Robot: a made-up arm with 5 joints.
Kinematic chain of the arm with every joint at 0, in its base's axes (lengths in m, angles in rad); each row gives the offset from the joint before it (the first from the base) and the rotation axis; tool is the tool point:
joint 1: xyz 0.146 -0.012 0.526 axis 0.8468 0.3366 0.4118
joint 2: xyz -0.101 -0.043 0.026 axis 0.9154 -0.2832 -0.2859
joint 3: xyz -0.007 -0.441 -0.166 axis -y
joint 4: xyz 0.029 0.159 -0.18 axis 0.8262 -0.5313 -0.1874
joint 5: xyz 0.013 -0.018 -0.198 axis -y
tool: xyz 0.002 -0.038 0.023
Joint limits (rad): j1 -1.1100..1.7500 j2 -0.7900..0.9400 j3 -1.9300..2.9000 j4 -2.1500..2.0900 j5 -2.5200..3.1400
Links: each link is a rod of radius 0.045 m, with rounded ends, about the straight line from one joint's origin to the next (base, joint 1, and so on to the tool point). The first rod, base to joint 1, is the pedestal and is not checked.
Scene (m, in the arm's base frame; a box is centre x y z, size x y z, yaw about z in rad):
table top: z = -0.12
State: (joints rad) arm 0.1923 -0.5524 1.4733 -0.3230 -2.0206
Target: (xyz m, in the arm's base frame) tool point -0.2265 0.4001 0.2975
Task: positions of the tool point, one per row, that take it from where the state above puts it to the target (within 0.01 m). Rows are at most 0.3 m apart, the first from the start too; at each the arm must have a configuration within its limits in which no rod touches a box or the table.
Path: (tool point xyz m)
1: 0.4710 -0.3196 0.2151
2: 0.3998 -0.1623 0.0460
3: 0.2737 0.0350 -0.0368
4: 0.1087 0.2242 -0.0143
5: -0.0686 0.3574 0.1073
6: -0.2265 0.4001 0.2975

